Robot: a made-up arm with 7 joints.
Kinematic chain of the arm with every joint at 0, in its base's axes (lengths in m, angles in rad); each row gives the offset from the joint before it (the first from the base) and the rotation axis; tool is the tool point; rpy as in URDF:
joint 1: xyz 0 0 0.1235 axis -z
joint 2: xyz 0 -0.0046 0.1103 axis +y
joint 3: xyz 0 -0.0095 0.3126 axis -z
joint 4: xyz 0 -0.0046 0.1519 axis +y
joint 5: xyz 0 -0.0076 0.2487 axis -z
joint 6: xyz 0 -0.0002 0.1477 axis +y
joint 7: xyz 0 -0.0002 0.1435 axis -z
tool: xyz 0 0 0 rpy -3.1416 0 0
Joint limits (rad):
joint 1: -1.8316..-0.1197
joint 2: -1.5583..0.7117
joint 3: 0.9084..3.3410
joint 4: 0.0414..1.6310
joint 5: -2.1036..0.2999
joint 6: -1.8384..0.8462
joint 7: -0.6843..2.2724
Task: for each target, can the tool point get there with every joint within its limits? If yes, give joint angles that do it. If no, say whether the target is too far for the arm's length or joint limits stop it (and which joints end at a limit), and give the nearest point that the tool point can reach.
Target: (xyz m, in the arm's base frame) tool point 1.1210 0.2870 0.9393
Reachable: no: too far | nearest point 0.7521 0.1926 0.8109 | short by 0.402 m
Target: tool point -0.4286 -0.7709 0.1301
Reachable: yes | joints -0.9684 -1.1742 2.9541 1.0392 -0.0025 -0.2827 -0.2440
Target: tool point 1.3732 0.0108 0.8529
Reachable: no: too far | nearest point 0.7933 0.0062 0.7456 | short by 0.590 m
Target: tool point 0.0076 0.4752 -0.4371
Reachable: no: joint limits stop it (at a limit: joint 1, joint 2, joint 3, joint 4, joint 5, joint 6) | nearest point -0.3509 0.0840 -0.2281 | short by 0.570 m
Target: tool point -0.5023 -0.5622 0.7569
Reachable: yes | joints -0.7608 -0.8138 1.9645 0.4314 -0.7690 -1.2593 1.3767
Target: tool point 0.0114 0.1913 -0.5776
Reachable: no: joint limits stop it (at a limit: joint 1, joint 2, joint 3, joint 4) | nearest point -0.3499 0.0595 -0.2406 | short by 0.511 m
